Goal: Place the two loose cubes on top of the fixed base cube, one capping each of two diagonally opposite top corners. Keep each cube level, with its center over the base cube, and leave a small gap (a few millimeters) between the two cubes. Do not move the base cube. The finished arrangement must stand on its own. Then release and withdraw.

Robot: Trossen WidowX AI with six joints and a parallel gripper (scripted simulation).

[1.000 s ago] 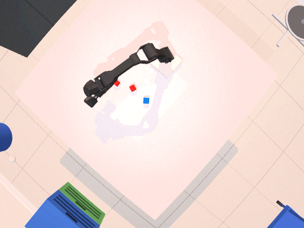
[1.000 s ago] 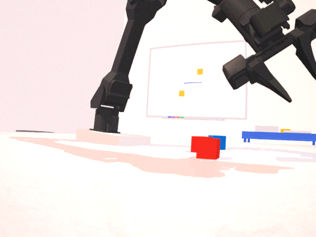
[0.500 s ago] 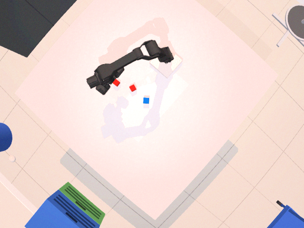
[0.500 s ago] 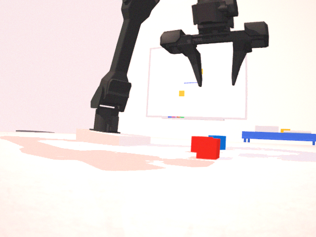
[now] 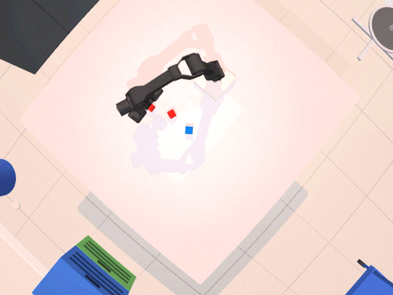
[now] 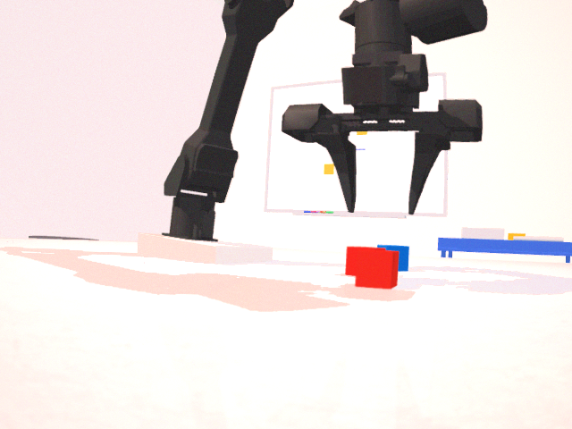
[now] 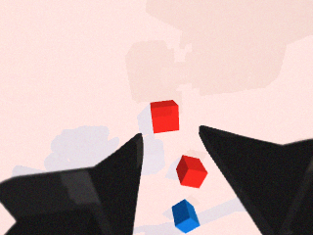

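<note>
My gripper tip is 210 mm to the right of the blue cube, 60 mm past it and 50 mm above it.
</note>
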